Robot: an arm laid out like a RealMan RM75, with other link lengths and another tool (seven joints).
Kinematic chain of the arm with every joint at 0, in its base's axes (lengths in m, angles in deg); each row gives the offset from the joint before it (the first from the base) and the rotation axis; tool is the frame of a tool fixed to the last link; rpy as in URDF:
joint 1: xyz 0 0 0.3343 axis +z
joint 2: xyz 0 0 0 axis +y
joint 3: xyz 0 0 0.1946 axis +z
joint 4: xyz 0 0 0 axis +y
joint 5: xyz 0 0 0.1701 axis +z
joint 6: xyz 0 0 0 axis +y
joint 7: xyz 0 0 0.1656 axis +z
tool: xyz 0.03 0.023 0.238 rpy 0 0.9 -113.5
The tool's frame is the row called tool.
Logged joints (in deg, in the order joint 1, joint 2, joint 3, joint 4, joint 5, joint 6, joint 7), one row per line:
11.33 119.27 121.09 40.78 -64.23 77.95 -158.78
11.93 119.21 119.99 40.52 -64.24 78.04 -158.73
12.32 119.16 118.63 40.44 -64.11 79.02 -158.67
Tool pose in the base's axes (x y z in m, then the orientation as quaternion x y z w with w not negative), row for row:
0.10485 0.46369 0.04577 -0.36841 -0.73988 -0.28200 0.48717
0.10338 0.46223 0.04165 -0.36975 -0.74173 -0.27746 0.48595
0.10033 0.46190 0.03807 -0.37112 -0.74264 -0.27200 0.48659
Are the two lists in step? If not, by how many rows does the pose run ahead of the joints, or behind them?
The pose runs 2 rows behind the joints: the pose in row i belongs to the joints in row i - 2.
